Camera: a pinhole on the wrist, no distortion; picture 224 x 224 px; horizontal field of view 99.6 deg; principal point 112.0 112.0 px. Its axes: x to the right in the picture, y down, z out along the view. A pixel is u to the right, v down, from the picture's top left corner.
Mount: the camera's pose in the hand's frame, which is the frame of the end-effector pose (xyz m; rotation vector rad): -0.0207 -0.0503 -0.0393 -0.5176 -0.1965 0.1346
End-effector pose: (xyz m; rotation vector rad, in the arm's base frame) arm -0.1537 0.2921 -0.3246 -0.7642 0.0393 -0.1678
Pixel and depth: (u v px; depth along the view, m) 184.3 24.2 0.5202
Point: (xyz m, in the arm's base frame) 0.1790 0.6240 0.2945
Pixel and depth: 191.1 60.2 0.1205
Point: -0.0922 0.3369 -0.2206
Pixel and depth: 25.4 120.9 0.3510
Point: -0.5298 0.5562 -0.2566
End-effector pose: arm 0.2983 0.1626 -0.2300 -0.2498 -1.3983 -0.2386
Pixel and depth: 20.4 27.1 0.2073
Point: 0.0265 0.0898 -0.4383
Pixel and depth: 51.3 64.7 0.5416
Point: -0.2731 0.2462 -0.6003
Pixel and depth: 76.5 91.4 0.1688
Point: 0.1701 0.1880 -0.3273
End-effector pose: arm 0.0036 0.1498 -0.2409 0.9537 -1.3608 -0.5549
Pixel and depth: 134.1 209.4 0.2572
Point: -0.1151 0.3336 -0.0097
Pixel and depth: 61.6 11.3 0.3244
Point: -0.3656 0.1259 -0.5796
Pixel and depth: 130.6 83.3 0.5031
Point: -0.4795 0.0913 -0.2209
